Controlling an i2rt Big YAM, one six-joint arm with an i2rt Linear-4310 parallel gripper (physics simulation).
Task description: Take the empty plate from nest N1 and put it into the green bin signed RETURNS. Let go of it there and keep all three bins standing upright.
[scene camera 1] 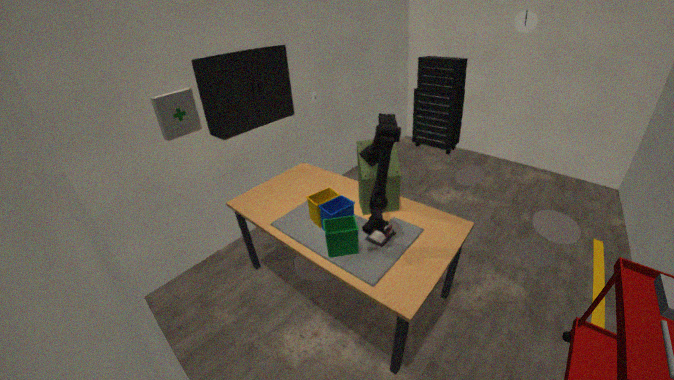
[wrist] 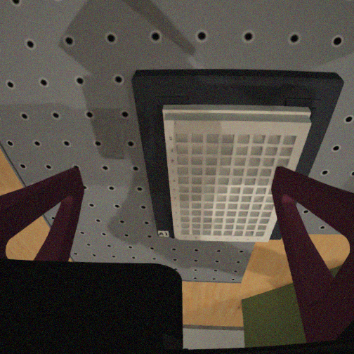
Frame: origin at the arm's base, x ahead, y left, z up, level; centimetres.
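Seen in the pictures: gripper, fingertip midpoint: (scene camera 1: 380, 235); arm's base, link origin: (scene camera 1: 370, 156).
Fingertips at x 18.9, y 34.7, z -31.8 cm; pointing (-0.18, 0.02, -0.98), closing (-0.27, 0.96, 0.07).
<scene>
Offsets run from my fingertips to a thing's top centre. Level surfaces: height alone.
The pale plate {dx -4.0, dy -4.6, dz -3.6 cm} (scene camera 1: 377, 237) (wrist: 227, 185), with a grid of square wells, lies flat in the dark nest (wrist: 151, 125) on the grey perforated mat {dz -6.2 cm} (scene camera 1: 375, 270) (wrist: 30, 120). My gripper (scene camera 1: 382, 230) (wrist: 177, 177) is open and empty above the plate. In the wrist view, the left fingertip is well out from the plate's left edge, while the right fingertip overlaps its right edge. The finger height above the plate is hard to tell. The green bin {dx +20.8, dy -9.4, dz +11.8 cm} (scene camera 1: 342, 242) stands upright on the mat; its sign cannot be read. The blue bin {dx +12.5, dy -27.1, dz +11.8 cm} (scene camera 1: 339, 212) and yellow bin {dx +14.3, dy -40.6, dz +11.8 cm} (scene camera 1: 314, 212) stand upright behind it.
A tall olive-green box (scene camera 1: 380, 192) (wrist: 275, 315) stands behind the mat, close to the arm. The three bins stand close together to the left of the nest in the scene view. The wooden table {dz -7.5 cm} (scene camera 1: 410, 295) extends beyond the mat. A red cart (scene camera 1: 620, 300) stands on the floor at the right.
</scene>
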